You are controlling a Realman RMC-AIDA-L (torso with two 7-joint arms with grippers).
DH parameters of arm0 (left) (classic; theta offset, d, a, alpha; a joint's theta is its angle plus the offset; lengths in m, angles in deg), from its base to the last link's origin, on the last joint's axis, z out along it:
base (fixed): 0 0 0 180
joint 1: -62.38 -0.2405 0 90
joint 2: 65.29 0 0 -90
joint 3: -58 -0.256 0 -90
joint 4: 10.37 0 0 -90
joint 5: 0.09 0.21 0 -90
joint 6: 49.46 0 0 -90
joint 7: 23.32 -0.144 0 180
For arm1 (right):
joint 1: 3.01 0.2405 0 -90
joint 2: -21.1 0 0 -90
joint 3: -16.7 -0.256 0 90
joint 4: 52.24 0 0 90
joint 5: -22.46 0.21 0 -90
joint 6: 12.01 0 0 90
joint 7: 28.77 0.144 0 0
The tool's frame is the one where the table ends.
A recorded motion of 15 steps. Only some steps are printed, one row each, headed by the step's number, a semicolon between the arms.
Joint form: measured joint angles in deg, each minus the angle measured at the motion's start. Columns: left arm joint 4, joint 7, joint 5, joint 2, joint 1, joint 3, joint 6; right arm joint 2, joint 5, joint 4, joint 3, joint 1, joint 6, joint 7.
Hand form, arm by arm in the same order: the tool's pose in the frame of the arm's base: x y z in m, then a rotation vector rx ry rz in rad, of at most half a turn. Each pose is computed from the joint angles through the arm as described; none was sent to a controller.
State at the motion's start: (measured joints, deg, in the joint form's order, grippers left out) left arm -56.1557 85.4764 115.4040 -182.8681 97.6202 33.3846 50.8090; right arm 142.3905 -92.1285 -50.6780 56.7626 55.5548 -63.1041 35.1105
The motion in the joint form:
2: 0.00 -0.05 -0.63 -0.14 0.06 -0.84 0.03; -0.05 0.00 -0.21 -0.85 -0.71 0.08 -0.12
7: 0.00 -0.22 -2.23 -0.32 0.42 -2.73 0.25; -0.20 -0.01 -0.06 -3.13 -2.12 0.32 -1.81
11: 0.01 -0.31 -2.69 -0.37 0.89 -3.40 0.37; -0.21 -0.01 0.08 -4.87 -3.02 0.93 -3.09
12: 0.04 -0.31 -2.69 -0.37 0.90 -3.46 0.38; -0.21 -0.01 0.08 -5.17 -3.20 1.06 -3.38
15: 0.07 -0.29 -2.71 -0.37 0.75 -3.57 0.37; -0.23 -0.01 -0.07 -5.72 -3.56 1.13 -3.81
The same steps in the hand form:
2: -0.2291 0.3521 0.0652 -2.5729 -1.0792 -1.0165; 0.1854 0.3795 -0.1381 -2.7861 0.5432 0.3717
7: -0.2210 0.3532 0.0620 -2.6061 -1.0503 -1.0318; 0.1929 0.3785 -0.1358 -2.7519 0.5660 0.3925
11: -0.2162 0.3546 0.0607 -2.6241 -1.0330 -1.0361; 0.1981 0.3782 -0.1348 -2.7230 0.5818 0.4016
12: -0.2161 0.3546 0.0604 -2.6256 -1.0333 -1.0356; 0.1991 0.3782 -0.1346 -2.7175 0.5831 0.4022
15: -0.2169 0.3540 0.0601 -2.6252 -1.0372 -1.0343; 0.2010 0.3785 -0.1335 -2.7071 0.5854 0.4060

